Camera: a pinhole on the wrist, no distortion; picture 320 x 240 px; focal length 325.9 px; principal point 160.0 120.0 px. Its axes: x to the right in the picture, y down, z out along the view. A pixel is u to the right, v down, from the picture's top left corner.
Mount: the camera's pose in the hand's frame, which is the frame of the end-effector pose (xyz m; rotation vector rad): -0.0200 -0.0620 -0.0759 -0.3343 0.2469 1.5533
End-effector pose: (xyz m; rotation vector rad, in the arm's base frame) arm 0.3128 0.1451 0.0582 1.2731 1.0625 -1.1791
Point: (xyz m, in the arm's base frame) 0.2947 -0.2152 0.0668
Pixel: 85.4 82.0
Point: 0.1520 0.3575 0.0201
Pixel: behind the camera
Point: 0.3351 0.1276 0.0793
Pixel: 292.8 96.1
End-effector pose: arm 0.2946 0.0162 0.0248 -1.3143 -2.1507 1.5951
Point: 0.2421 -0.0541 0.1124
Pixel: outside the picture
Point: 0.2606 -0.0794 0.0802
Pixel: 15.3 221.1
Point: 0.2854 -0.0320 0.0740
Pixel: 85.2 193.1
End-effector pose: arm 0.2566 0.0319 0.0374 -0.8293 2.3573 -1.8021
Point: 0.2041 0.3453 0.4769
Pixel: behind the camera
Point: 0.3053 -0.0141 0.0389
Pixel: 121.4 103.2
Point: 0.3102 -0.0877 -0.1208
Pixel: 230.7 119.0
